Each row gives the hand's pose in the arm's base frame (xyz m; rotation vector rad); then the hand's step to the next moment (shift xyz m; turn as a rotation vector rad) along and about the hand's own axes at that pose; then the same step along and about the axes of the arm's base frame.
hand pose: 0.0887 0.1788 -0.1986 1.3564 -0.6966 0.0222
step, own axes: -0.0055 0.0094 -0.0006 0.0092 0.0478 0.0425
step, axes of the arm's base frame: -0.0079 0.0049 0.0057 -0.0307 -0.0298 0.0484
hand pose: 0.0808 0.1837 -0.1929 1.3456 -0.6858 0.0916
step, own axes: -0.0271 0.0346 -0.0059 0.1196 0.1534 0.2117
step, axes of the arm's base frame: -0.0346 0.0227 0.0158 -0.0566 -0.1931 0.2054
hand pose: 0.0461 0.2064 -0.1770 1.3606 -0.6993 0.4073
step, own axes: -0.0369 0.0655 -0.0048 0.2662 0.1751 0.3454
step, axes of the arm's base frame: -0.0681 0.0215 0.0239 0.0082 -0.3380 0.3264
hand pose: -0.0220 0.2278 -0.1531 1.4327 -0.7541 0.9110
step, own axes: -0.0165 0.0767 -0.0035 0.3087 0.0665 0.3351
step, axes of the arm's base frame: -0.0751 -0.0031 0.0226 0.1223 -0.3170 0.3107
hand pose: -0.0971 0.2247 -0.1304 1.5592 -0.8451 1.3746
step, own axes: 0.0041 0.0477 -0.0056 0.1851 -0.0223 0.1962
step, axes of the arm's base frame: -0.0447 -0.0134 0.0122 0.1277 -0.1613 0.1759
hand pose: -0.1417 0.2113 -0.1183 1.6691 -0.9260 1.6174
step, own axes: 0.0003 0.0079 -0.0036 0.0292 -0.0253 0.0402
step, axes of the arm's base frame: -0.0086 -0.0014 0.0002 0.0434 -0.0210 0.0280
